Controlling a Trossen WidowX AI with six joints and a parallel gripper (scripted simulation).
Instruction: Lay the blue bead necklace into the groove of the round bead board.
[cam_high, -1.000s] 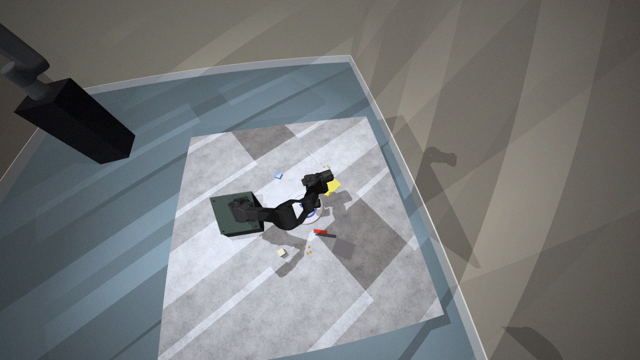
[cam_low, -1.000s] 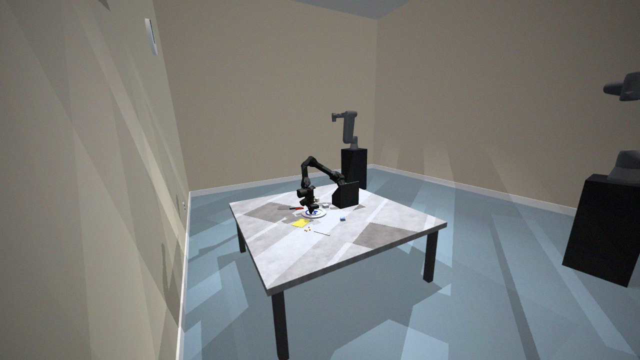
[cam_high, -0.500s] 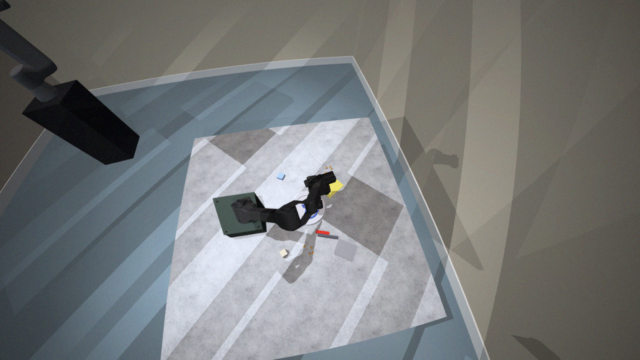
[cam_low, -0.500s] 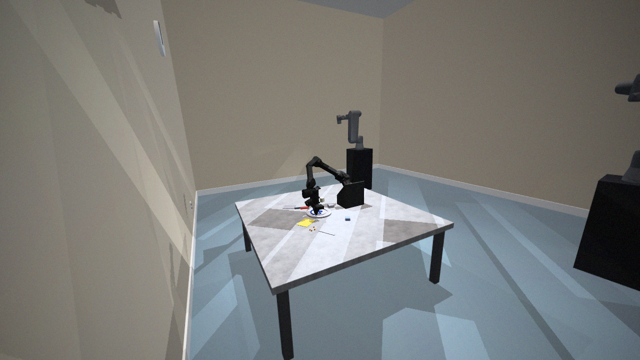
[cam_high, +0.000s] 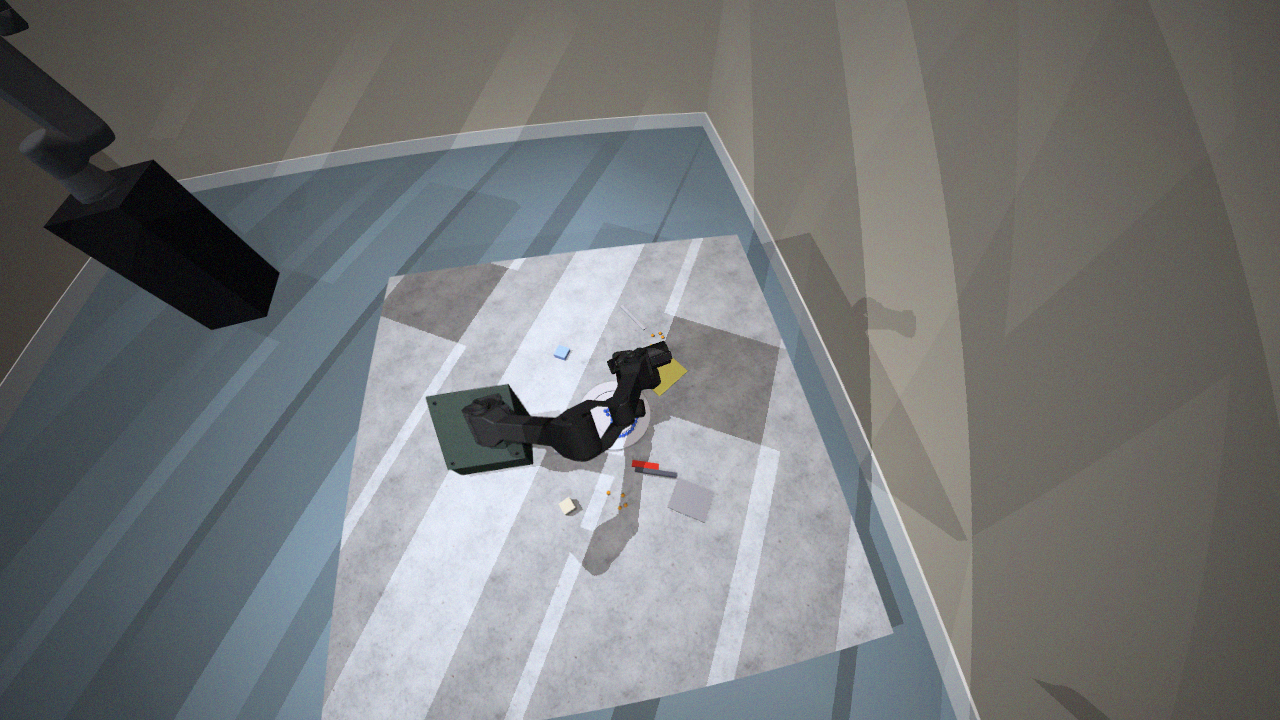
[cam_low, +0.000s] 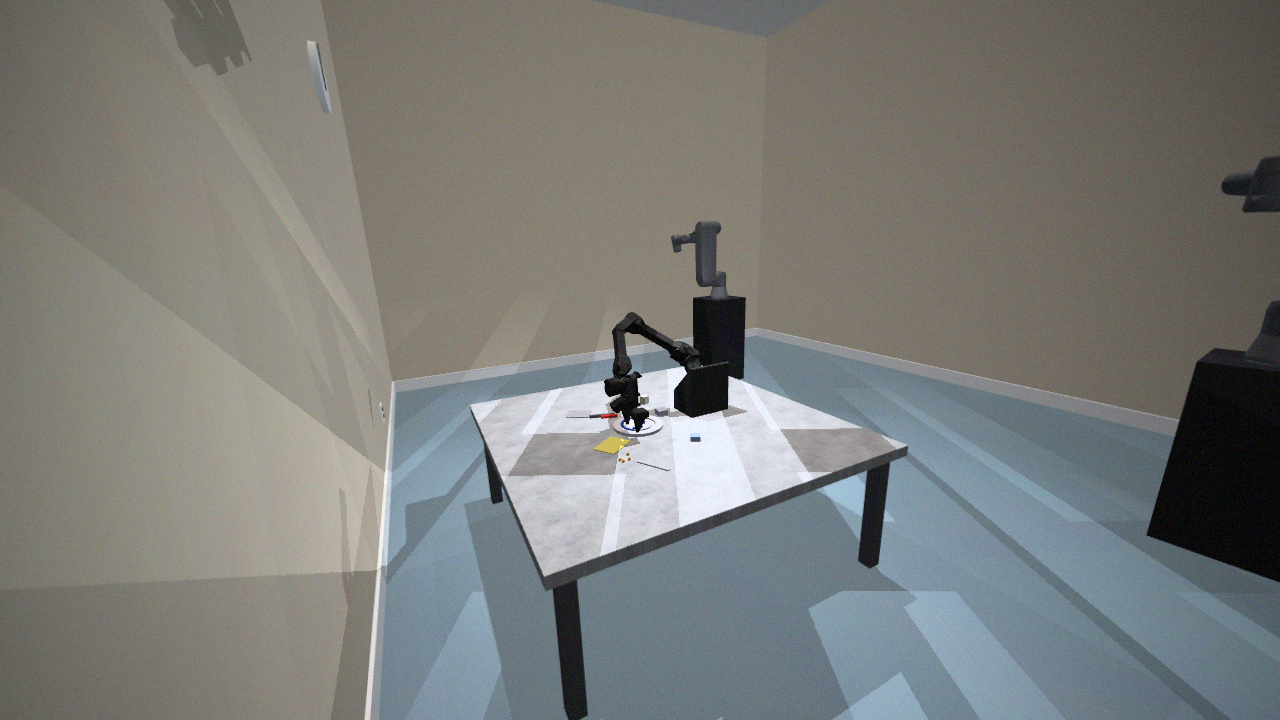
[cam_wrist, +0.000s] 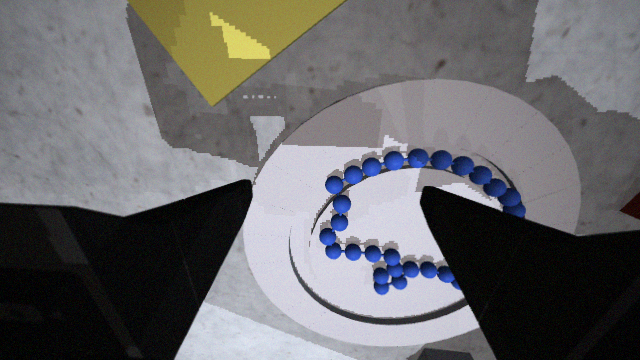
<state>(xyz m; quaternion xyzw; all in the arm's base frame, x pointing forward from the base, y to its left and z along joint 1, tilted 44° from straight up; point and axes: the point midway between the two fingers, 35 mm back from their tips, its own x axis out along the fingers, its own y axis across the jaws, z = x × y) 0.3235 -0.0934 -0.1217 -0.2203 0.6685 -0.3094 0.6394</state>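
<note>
Now: the round white bead board 50 mm behind my gripper tip, 40 mm to the right of it and 10 mm below it. From my gripper tip the other things lie so: blue block (160 mm behind, 190 mm to the left, 10 mm below); then yellow sheet (120 mm ahead, 50 mm to the left, 20 mm below); then grey tool (10 mm ahead, 210 mm to the right, 10 mm below).
</note>
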